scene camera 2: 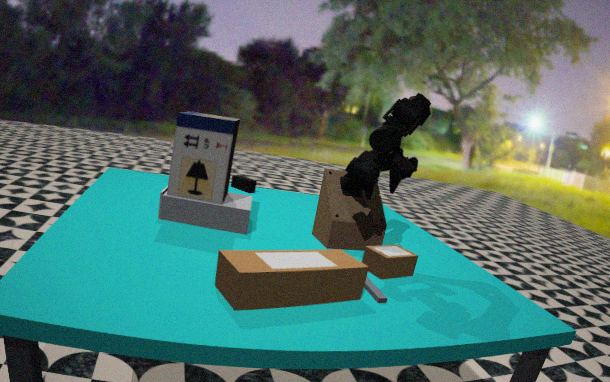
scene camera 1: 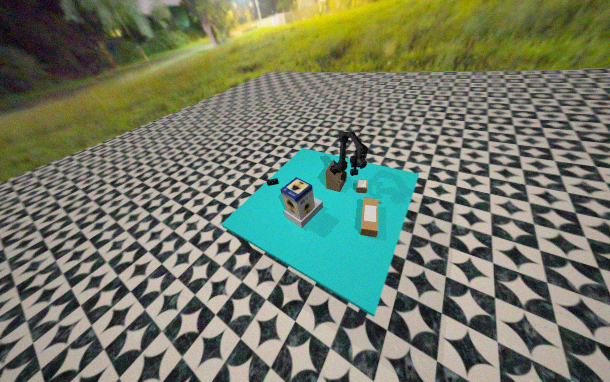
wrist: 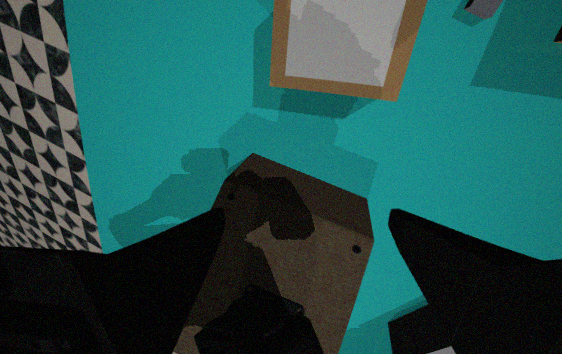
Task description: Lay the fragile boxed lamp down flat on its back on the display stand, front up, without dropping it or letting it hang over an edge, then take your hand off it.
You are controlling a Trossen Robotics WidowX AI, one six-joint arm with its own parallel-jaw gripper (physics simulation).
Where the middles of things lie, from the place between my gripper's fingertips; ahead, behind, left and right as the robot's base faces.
The grey display stand (scene camera 2: pixel 233 215) is 420 mm ahead of my hand, 260 mm to the right of it and 150 mm below it. The rest, counted from my hand: boxed lamp (scene camera 2: pixel 204 144) 460 mm ahead, 270 mm to the right, 10 mm above.
